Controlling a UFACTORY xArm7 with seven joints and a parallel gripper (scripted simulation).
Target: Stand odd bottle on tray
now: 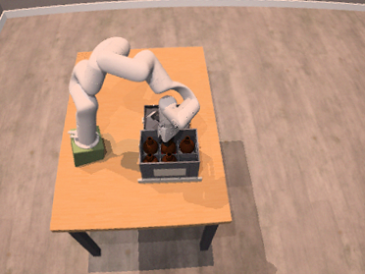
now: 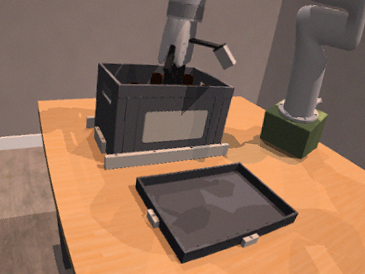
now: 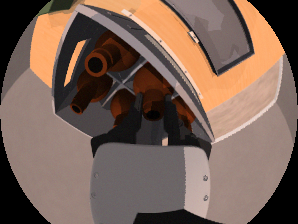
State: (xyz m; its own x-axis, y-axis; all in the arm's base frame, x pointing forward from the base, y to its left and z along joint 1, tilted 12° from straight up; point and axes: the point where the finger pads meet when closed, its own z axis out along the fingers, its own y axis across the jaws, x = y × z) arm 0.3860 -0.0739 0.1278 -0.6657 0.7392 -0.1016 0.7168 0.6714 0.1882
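Now: the crate 4 cm to the right of my hand and 7 cm below it. From my hand the other things lie so: dark tray (23 cm to the left, 15 cm below); then glass bottle (9 cm ahead, 7 cm below).
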